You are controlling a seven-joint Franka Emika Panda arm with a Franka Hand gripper.
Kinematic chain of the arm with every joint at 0, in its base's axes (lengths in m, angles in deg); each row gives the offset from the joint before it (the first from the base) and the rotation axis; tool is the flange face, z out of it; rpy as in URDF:
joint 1: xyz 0 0 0.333 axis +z
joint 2: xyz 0 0 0 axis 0.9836 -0.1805 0
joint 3: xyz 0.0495 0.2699 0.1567 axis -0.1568 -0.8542 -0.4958
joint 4: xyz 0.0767 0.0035 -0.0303 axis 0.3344 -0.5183 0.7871
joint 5: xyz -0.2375 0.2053 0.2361 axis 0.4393 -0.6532 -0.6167
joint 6: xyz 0 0 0 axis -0.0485 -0.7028 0.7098
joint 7: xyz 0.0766 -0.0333 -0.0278 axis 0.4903 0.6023 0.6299
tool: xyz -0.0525 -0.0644 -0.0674 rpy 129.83 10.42 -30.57
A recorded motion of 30 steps. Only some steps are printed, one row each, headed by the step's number.
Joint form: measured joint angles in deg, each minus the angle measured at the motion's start. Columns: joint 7, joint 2, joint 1, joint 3, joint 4, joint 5, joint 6.
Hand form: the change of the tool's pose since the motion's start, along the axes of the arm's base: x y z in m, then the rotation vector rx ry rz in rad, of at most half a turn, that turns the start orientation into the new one. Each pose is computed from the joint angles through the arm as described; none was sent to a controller.
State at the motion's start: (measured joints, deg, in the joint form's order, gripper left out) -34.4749 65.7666 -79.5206 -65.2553 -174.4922 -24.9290 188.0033
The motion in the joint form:
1: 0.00 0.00 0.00 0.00 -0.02 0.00 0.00
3: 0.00 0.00 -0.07 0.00 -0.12 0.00 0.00
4: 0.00 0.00 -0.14 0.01 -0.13 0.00 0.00
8: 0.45 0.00 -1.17 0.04 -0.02 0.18 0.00
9: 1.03 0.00 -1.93 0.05 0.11 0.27 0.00
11: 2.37 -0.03 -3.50 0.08 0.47 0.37 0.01
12: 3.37 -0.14 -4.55 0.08 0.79 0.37 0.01
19: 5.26 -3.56 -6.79 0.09 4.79 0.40 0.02
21: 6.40 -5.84 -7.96 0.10 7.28 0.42 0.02
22: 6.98 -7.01 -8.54 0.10 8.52 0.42 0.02
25: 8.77 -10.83 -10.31 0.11 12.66 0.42 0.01
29: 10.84 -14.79 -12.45 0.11 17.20 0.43 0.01
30: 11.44 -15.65 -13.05 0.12 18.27 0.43 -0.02
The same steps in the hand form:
1: -0.0001 0.0000 -0.0002 0.0000 0.0003 0.0000
3: -0.0006 -0.0006 -0.0009 0.0000 0.0021 -0.0012
4: -0.0007 -0.0013 -0.0010 0.0000 0.0023 -0.0026
8: -0.0002 -0.0103 -0.0002 -0.0024 0.0004 -0.0112
9: 0.0004 -0.0168 0.0008 -0.0038 -0.0018 -0.0135
11: 0.0017 -0.0305 0.0033 -0.0057 -0.0076 -0.0168
12: 0.0028 -0.0395 0.0048 -0.0063 -0.0111 -0.0177
19: 0.0230 -0.0611 0.0055 -0.0085 -0.0211 -0.0237
21: 0.0352 -0.0733 0.0040 -0.0098 -0.0245 -0.0242
22: 0.0412 -0.0796 0.0028 -0.0103 -0.0256 -0.0242
25: 0.0605 -0.0997 -0.0015 -0.0123 -0.0306 -0.0241
29: 0.0797 -0.1250 -0.0055 -0.0160 -0.0401 -0.0253
30: 0.0837 -0.1322 -0.0060 -0.0172 -0.0429 -0.0255

